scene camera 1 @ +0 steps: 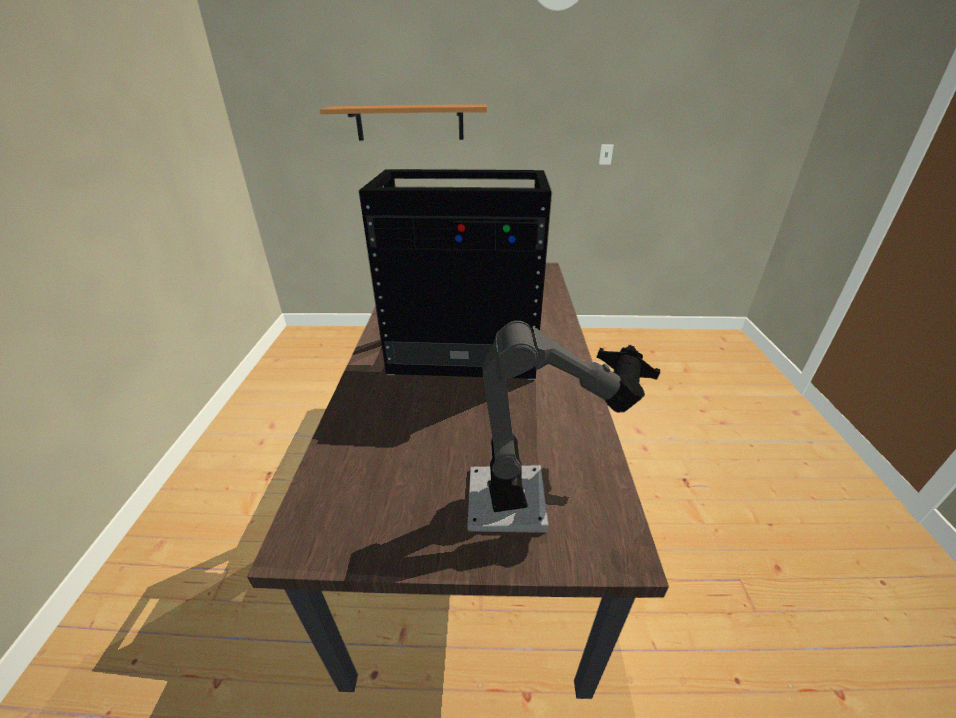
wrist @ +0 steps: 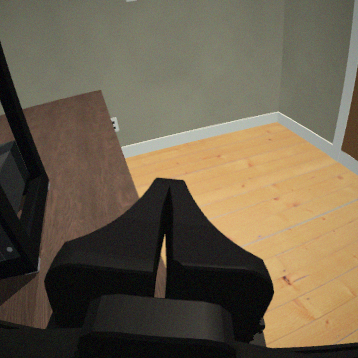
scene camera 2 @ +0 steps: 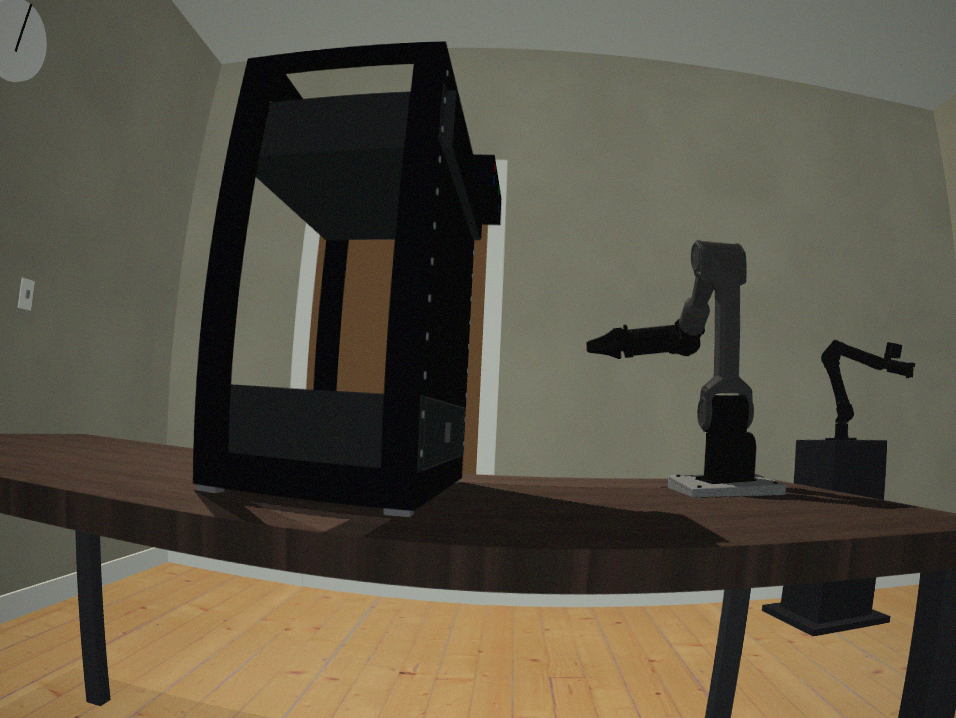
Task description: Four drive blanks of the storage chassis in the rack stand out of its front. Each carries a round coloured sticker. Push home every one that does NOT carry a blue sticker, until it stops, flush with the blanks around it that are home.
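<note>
The storage chassis sits high in the black rack. In scene camera 1, a blank with a red sticker is above one with a blue sticker. To their right, a blank with a green sticker is above another with a blue sticker. In scene camera 2, protruding blanks show as a dark block; how far each stands out cannot be told. My gripper is shut and empty, right of the rack's front and well below the blanks, apart from them.
The rack stands on the wooden table. A lower unit fills its bottom. The arm's base plate is in front. A wall shelf hangs behind. A second arm stands on a pedestal beyond.
</note>
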